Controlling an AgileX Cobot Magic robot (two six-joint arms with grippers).
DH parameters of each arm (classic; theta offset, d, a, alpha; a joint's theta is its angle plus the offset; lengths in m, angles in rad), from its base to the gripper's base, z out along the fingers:
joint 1: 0 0.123 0 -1.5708
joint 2: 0.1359 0 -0.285 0
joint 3: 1.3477 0 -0.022 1.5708
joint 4: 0 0.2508 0 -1.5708
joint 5: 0 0 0.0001 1.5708
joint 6: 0 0.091 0 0
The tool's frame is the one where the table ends.
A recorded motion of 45 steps. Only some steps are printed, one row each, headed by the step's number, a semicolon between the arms.
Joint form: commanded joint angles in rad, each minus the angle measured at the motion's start. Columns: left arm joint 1, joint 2, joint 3, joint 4, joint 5, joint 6; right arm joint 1, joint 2, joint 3, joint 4, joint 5, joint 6.
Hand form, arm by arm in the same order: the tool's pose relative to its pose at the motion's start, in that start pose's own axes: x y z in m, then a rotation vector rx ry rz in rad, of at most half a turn. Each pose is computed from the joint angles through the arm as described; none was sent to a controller.
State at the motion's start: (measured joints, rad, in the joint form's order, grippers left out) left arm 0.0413 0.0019 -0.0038 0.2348 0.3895 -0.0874; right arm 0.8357 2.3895 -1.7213 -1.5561 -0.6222 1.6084
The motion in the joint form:
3: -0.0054 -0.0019 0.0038 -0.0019 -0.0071 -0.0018; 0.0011 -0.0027 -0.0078 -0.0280 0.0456 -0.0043
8: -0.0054 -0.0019 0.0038 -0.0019 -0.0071 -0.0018; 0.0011 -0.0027 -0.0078 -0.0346 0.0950 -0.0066
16: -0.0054 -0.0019 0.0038 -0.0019 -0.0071 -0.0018; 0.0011 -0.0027 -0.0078 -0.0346 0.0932 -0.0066
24: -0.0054 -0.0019 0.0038 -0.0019 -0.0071 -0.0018; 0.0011 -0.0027 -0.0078 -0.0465 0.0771 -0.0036
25: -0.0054 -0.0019 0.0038 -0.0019 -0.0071 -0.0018; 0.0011 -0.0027 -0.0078 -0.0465 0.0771 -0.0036
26: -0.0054 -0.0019 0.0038 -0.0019 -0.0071 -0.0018; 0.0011 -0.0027 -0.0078 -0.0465 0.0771 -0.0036
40: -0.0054 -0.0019 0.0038 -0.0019 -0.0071 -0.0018; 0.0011 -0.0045 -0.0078 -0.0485 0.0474 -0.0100
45: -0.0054 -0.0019 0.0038 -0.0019 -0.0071 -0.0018; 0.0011 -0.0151 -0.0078 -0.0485 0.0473 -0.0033
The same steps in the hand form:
3: 0.0004 -0.0006 0.0003 0.0067 -0.0059 -0.0019; -0.0024 -0.0030 -0.0006 0.0449 0.0059 -0.0338
8: 0.0004 -0.0006 0.0003 0.0067 -0.0059 -0.0019; -0.0024 -0.0075 -0.0009 0.0944 0.0071 -0.0419
16: 0.0004 -0.0006 0.0003 0.0067 -0.0059 -0.0019; -0.0024 -0.0073 -0.0009 0.0926 0.0072 -0.0419
24: 0.0004 -0.0006 0.0003 0.0067 -0.0059 -0.0019; -0.0017 -0.0059 -0.0008 0.0768 0.0144 -0.0487
25: 0.0004 -0.0006 0.0003 0.0067 -0.0059 -0.0019; -0.0017 -0.0059 -0.0008 0.0768 0.0144 -0.0487
26: 0.0004 -0.0006 0.0003 0.0067 -0.0059 -0.0019; -0.0017 -0.0059 -0.0008 0.0768 0.0144 -0.0487
40: 0.0004 -0.0006 0.0003 0.0067 -0.0059 -0.0019; -0.0022 -0.0029 -0.0010 0.0471 0.0160 -0.0575
45: 0.0004 -0.0006 0.0003 0.0067 -0.0059 -0.0019; -0.0066 -0.0008 -0.0035 0.0469 0.0071 -0.0568

